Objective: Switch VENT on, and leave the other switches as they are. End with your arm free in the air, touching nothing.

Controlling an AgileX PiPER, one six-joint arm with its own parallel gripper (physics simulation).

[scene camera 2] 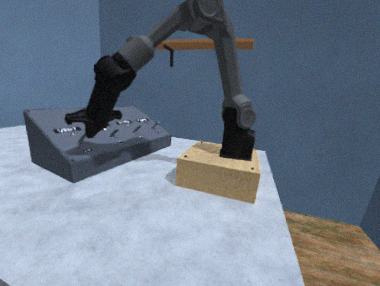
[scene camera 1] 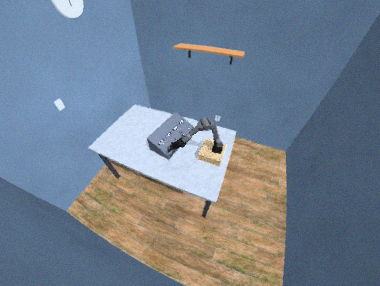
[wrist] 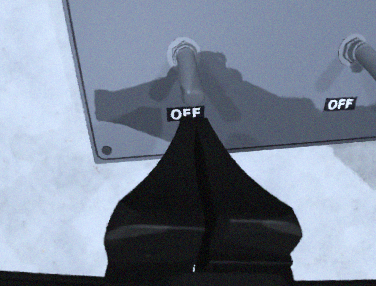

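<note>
The dark grey sloped switch panel (scene camera 1: 156,147) (scene camera 2: 46,147) (wrist: 125,30) stands on the table. The VENT label (scene camera 2: 66,130) is near its left end in scene camera 2. The VENT lever (wrist: 189,75) points down toward its OFF label (wrist: 185,114) in the wrist view. My gripper (scene camera 1: 170,149) (scene camera 2: 90,135) (wrist: 192,133) is shut and empty. Its fingertips show just below the lever's tip, over the lower edge of the OFF label, with a small gap to the lever in the wrist view. The VENT lever is mostly hidden behind the fingers in scene camera 2.
A neighbouring lever (wrist: 367,57) points down-right above its own OFF label (wrist: 340,104). More levers stand along the panel. The arm's base sits on a wooden block (scene camera 1: 209,158) (scene camera 2: 215,179) at the table's (scene camera 1: 120,135) (scene camera 2: 150,235) right. An orange shelf (scene camera 1: 209,50) (scene camera 2: 200,44) hangs on the wall.
</note>
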